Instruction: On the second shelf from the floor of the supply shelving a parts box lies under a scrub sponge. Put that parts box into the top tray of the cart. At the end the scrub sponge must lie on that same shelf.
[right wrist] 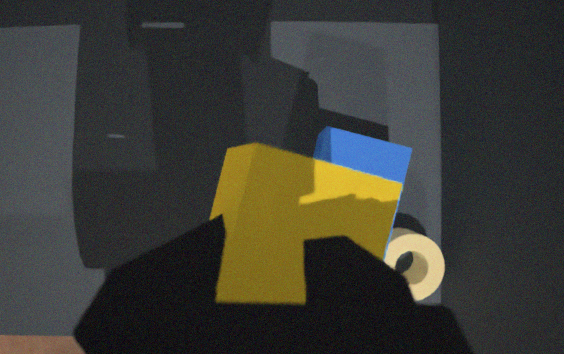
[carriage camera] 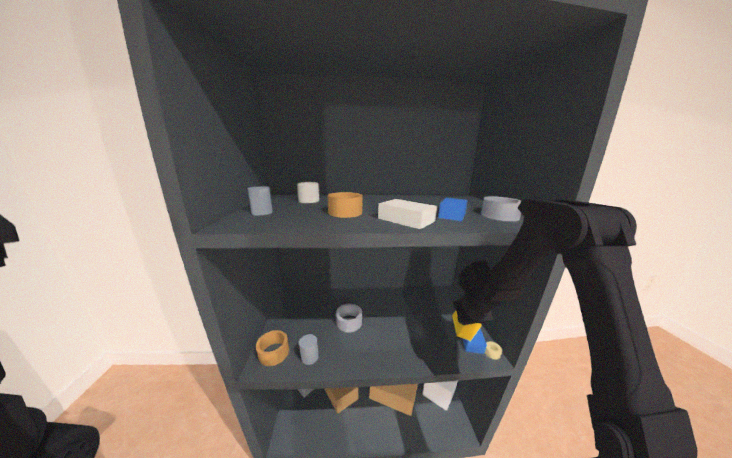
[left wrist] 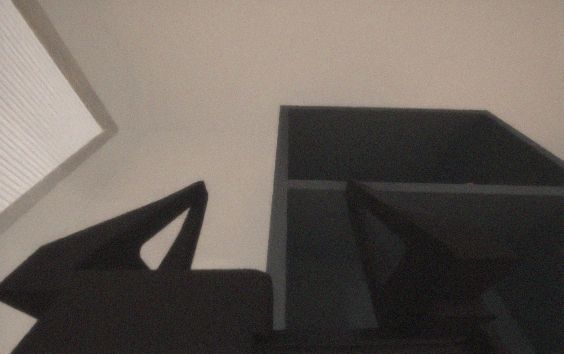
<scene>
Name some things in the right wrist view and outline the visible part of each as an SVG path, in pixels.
The right gripper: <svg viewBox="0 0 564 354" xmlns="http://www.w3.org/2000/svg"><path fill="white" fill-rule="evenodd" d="M73 330L73 337L85 354L473 354L453 312L449 308L437 304L417 304L409 283L403 274L345 235L304 240L306 304L215 302L226 237L222 213L196 228L112 269Z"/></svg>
A blue parts box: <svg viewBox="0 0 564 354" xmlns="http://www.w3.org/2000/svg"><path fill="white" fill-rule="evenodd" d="M327 126L318 134L313 159L402 184L383 258L384 261L412 148Z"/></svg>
A yellow scrub sponge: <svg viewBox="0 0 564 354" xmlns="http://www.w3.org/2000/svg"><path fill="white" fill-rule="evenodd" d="M227 148L209 219L211 220L222 213L226 230L215 302L306 304L304 276L304 240L345 235L383 261L402 188L401 183L260 143Z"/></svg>
</scene>
